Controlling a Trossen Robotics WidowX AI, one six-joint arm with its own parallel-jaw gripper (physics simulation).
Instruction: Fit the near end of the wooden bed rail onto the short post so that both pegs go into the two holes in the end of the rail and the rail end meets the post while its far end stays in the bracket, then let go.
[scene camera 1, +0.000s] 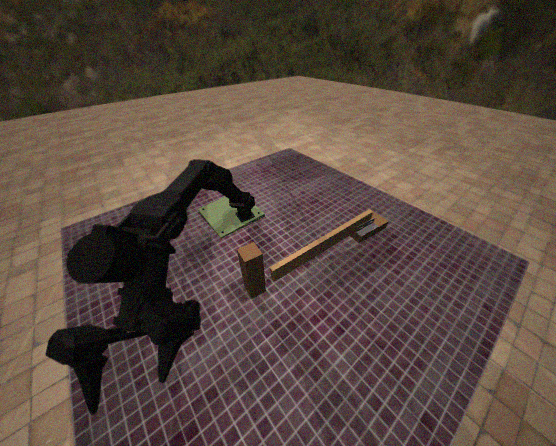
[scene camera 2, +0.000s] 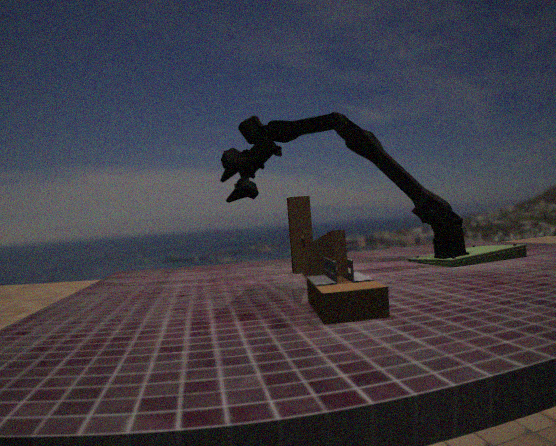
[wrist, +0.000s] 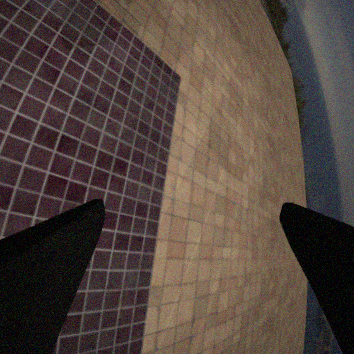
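The wooden bed rail (scene camera 1: 322, 243) (scene camera 2: 330, 246) lies low over the tiled top, its far end between the upright metal plates of the bracket (scene camera 1: 371, 230) (scene camera 2: 350, 302). Its near end is close to the short post (scene camera 1: 252, 272) (scene camera 2: 300, 235), with a narrow gap showing in scene camera 1. The post stands upright. The pegs and the rail's end holes cannot be made out. My gripper (scene camera 1: 128, 395) (scene camera 2: 226, 190) (wrist: 194, 209) is open and empty, raised high beyond the post, on the side away from the rail. The post, rail and bracket do not show in the wrist view.
The arm's base stands on a green plate (scene camera 1: 215, 215) (scene camera 2: 495, 252) on the purple tiled top (scene camera 1: 400, 310) (scene camera 2: 150, 350) (wrist: 65, 115). The arm arches high from there to the gripper. The tiled top's edge and the tan paving (wrist: 220, 165) beyond it show below the fingers in the wrist view.
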